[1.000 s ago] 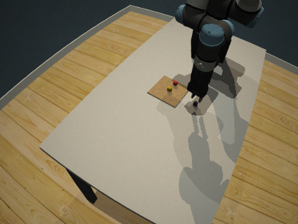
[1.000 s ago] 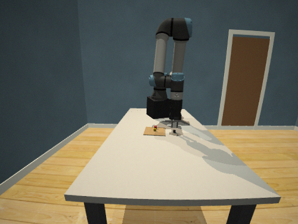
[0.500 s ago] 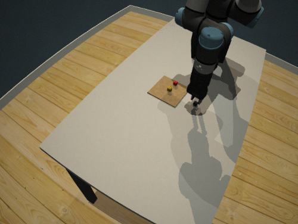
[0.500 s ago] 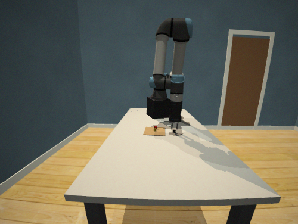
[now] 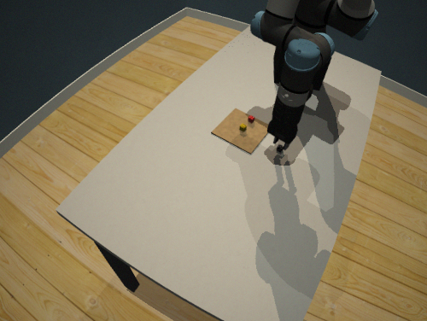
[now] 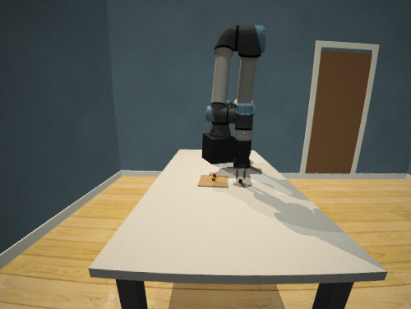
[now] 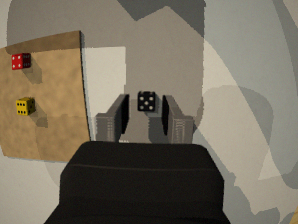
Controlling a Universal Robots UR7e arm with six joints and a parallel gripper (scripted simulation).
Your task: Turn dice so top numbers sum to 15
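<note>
My gripper is now 30 mm above the black die. Also, from my hand: yellow die (130 mm to the right, 30 mm below, 10 mm behind); then red die (130 mm to the right, 60 mm behind, 30 mm below); then brown mat (130 mm to the right, 40 mm below, 10 mm behind).
</note>
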